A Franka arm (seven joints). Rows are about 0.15 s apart.
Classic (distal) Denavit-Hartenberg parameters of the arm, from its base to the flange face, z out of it. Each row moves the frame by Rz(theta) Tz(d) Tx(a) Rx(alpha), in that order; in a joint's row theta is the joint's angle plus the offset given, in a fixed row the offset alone. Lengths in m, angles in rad.
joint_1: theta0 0, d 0.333, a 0, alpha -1.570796
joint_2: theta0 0, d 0, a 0, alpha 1.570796
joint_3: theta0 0, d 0.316, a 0.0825, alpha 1.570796
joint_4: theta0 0, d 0, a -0.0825, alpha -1.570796
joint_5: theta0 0, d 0.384, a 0, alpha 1.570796
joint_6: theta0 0, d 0, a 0.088, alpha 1.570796
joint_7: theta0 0, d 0.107, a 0, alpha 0
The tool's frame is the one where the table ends.
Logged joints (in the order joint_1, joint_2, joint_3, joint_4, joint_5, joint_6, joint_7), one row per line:
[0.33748 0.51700 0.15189 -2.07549 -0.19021 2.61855 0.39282]
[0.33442 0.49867 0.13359 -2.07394 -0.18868 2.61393 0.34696]
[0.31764 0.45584 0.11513 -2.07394 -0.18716 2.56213 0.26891]
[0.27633 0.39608 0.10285 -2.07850 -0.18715 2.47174 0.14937]
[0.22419 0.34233 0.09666 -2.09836 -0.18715 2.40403 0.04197]
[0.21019 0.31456 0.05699 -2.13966 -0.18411 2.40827 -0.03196]
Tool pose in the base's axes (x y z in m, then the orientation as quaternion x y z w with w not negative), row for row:
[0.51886 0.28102 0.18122 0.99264 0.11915 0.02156 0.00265]
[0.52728 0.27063 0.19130 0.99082 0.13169 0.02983 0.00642]
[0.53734 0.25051 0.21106 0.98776 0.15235 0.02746 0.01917]
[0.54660 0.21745 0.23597 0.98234 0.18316 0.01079 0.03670]
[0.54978 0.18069 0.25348 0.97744 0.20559 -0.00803 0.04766]
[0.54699 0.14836 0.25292 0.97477 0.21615 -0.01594 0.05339]
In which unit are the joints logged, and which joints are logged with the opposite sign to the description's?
The joints are logged in radians. Opposite sign: none.
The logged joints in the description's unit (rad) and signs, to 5 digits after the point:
[0.33748 0.51700 0.15189 -2.07549 -0.19021 2.61855 0.39282]
[0.33442 0.49867 0.13359 -2.07394 -0.18868 2.61393 0.34696]
[0.31764 0.45584 0.11513 -2.07394 -0.18716 2.56213 0.26891]
[0.27633 0.39608 0.10285 -2.07850 -0.18715 2.47174 0.14937]
[0.22419 0.34233 0.09666 -2.09836 -0.18715 2.40403 0.04197]
[0.21019 0.31456 0.05699 -2.13966 -0.18411 2.40827 -0.03196]

